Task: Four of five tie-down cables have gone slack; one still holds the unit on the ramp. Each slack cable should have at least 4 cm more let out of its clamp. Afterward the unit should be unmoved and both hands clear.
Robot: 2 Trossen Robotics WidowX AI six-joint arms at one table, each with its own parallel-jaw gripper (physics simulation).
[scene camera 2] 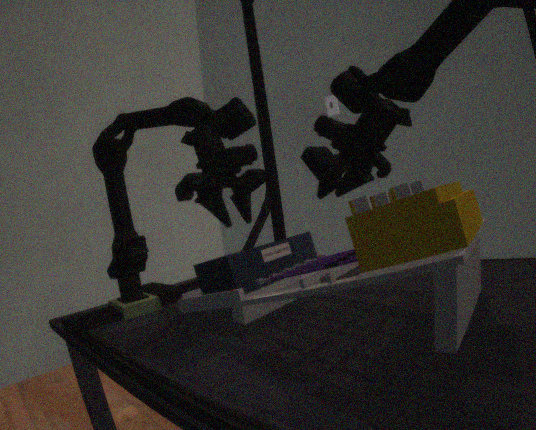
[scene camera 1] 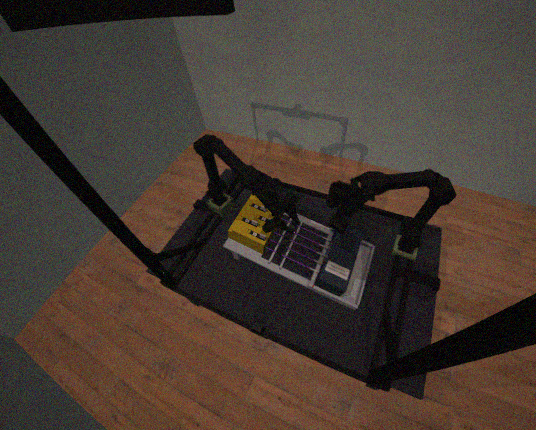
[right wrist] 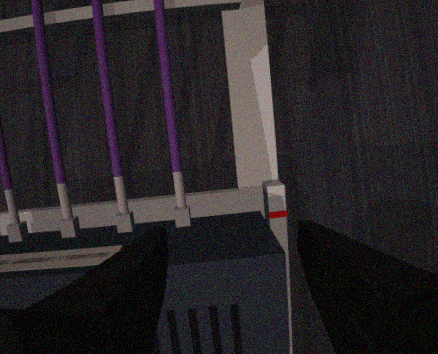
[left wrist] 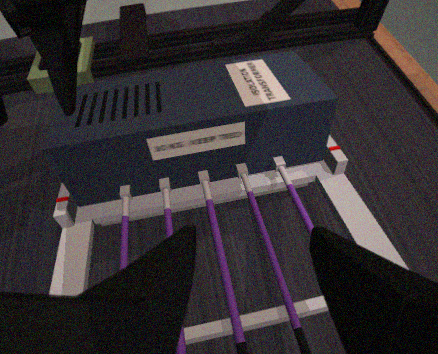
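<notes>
The dark blue transformer unit (scene camera 1: 345,252) (scene camera 2: 235,265) (left wrist: 200,105) (right wrist: 215,280) rests at the ramp's lower end, near its red-marked posts. Five purple cables (scene camera 2: 345,257) (left wrist: 220,255) (right wrist: 105,110) run from the unit to the yellow clamp block (scene camera 1: 245,235) (scene camera 2: 405,235) on the ramp's raised end. Which cable is taut I cannot tell. My left gripper (scene camera 1: 284,226) (scene camera 2: 330,195) (left wrist: 253,237) is partly open and empty, tilted above the cables beside the block. My right gripper (scene camera 2: 239,223) (right wrist: 232,236) is partly open and empty above the unit. The clamps are out of both wrist views.
The pale ramp (scene camera 1: 295,275) (scene camera 2: 445,310) (left wrist: 360,225) (right wrist: 250,125) stands on the dark table, with a crossbar (left wrist: 215,330) under the cables. Grey clamp parts (scene camera 2: 380,200) stick up from the block. Dark frame posts (scene camera 2: 265,125) rise around the table.
</notes>
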